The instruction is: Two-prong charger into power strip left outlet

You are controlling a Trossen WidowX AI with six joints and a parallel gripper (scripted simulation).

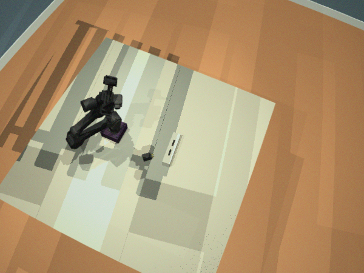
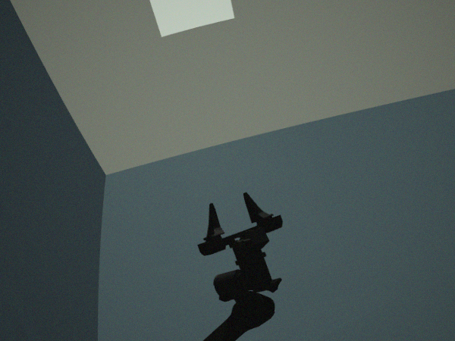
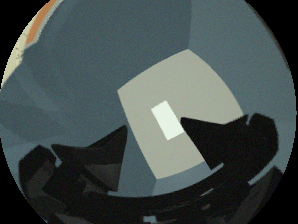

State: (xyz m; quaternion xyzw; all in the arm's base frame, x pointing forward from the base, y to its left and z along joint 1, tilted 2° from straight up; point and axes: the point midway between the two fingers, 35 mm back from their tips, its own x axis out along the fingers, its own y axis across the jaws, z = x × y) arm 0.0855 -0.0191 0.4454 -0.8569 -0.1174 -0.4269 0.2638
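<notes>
The dark two-prong charger lies 510 mm below my gripper tip and 170 mm ahead of it.
</notes>
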